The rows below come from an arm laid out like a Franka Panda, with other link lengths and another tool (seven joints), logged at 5 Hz.
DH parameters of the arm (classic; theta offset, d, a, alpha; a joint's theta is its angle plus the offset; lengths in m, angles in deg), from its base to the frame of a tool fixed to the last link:
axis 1: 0 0.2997 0 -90
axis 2: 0 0 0 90
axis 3: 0 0.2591 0.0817 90
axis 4: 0 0 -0.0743 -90
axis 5: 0 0.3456 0 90
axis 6: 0 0 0.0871 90
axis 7: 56 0.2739 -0.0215 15.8
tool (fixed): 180 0.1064 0 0
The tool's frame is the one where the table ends.
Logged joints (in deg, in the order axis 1, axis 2, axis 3, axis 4, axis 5, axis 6, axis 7), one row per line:
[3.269 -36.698 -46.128 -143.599 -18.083 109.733 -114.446]
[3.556 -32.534 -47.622 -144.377 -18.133 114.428 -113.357]
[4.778 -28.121 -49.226 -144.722 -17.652 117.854 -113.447]
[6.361 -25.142 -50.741 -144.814 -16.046 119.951 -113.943]
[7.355 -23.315 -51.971 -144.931 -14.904 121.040 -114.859]
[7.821 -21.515 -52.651 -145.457 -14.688 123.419 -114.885]
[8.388 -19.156 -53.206 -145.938 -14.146 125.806 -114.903]
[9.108 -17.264 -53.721 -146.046 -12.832 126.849 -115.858]
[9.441 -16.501 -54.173 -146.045 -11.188 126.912 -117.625]
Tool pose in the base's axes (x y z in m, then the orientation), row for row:
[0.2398 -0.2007 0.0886 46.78 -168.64 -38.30]
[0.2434 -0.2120 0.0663 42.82 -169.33 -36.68]
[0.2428 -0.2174 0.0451 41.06 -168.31 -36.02]
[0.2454 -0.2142 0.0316 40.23 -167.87 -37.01]
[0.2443 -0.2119 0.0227 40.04 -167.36 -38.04]
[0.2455 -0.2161 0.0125 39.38 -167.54 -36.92]
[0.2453 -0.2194 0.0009 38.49 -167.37 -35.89]
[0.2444 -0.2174 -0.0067 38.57 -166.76 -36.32]
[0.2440 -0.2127 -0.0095 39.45 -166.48 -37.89]
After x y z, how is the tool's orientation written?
As a rotation vector, in degrees.
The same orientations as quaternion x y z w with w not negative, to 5 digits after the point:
[0.26111 -0.94131 -0.21378 0.00742]
[0.23991 -0.94870 -0.20551 0.01335]
[0.23196 -0.95083 -0.20349 0.02661]
[0.22777 -0.95042 -0.20954 0.03014]
[0.22707 -0.94912 -0.21573 0.03283]
[0.22359 -0.95124 -0.20962 0.03471]
[0.21921 -0.95320 -0.20440 0.03971]
[0.22022 -0.95214 -0.20737 0.04385]
[0.22493 -0.94921 -0.21604 0.04156]

